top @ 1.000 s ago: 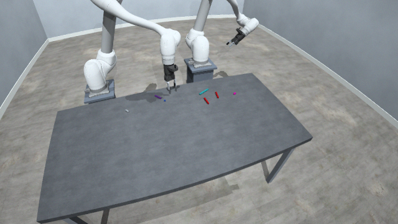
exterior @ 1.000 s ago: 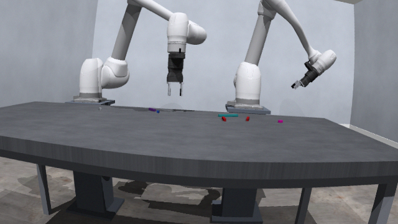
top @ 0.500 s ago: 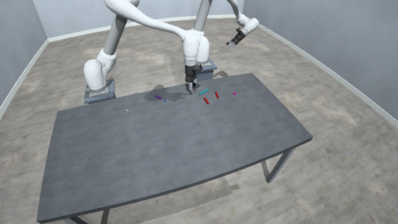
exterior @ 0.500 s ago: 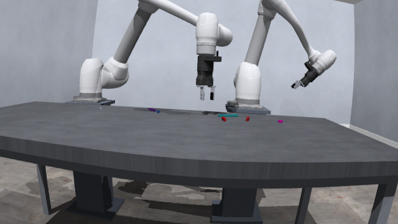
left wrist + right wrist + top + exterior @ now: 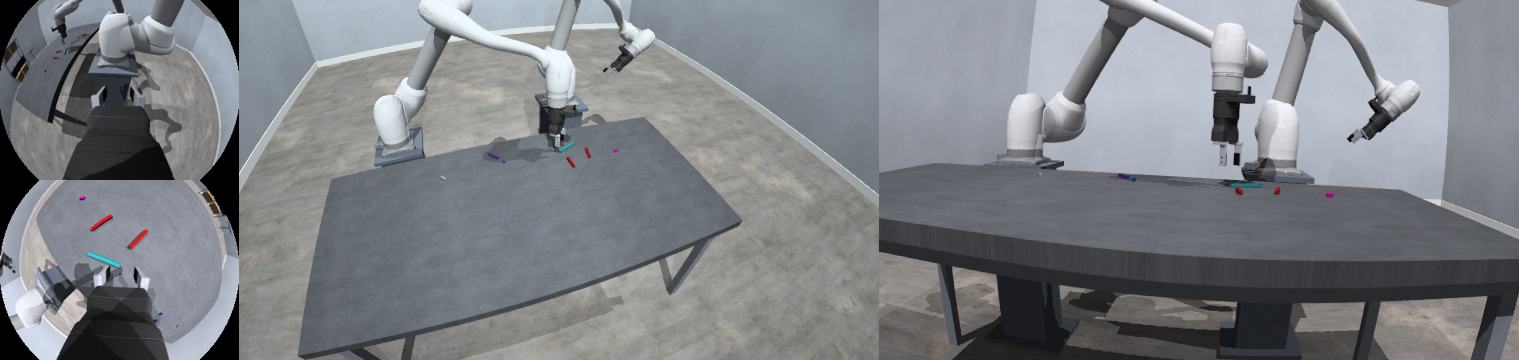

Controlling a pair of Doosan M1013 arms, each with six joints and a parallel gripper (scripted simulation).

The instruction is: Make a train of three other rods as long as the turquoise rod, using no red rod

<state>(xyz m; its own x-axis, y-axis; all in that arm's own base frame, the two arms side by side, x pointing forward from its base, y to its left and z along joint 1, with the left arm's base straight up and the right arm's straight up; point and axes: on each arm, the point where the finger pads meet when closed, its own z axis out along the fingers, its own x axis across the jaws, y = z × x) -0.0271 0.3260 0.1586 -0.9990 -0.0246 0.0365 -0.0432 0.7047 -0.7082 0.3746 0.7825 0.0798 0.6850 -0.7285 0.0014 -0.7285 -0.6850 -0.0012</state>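
Observation:
The turquoise rod lies 20 mm behind my right hand, 50 mm to the left of it and 70 mm below it. The rest, counted from my right hand: blue rod 50 mm behind, 270 mm to the right, 70 mm below; purple rod 120 mm behind, 300 mm to the right, 70 mm below; magenta rod 110 mm ahead, 270 mm to the left, 70 mm below.

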